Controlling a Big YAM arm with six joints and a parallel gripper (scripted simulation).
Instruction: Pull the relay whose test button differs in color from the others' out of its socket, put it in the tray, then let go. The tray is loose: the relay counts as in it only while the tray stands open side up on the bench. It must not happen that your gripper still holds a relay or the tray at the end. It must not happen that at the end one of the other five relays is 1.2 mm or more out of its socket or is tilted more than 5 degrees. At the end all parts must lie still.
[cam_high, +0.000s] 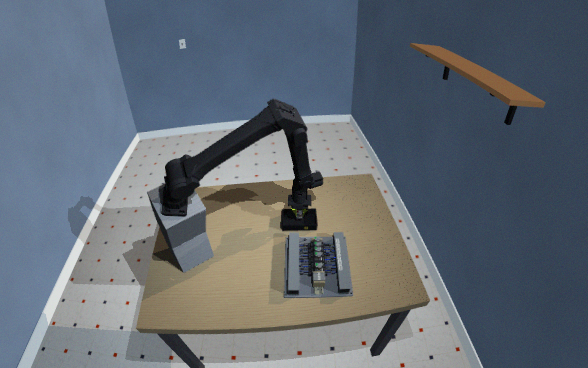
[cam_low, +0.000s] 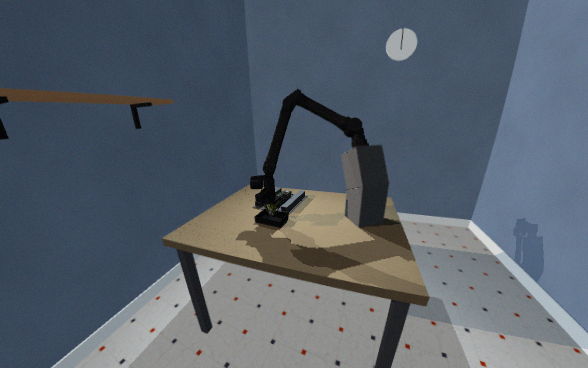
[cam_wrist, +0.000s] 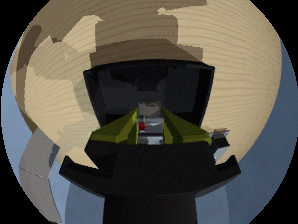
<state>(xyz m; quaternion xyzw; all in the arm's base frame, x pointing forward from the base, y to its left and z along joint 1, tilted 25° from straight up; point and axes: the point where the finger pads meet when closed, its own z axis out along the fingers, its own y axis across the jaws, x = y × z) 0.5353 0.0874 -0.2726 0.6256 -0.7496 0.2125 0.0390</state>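
My gripper is now 40 mm above the black tray. The rest, counted from my hand: relay: right at my hand.
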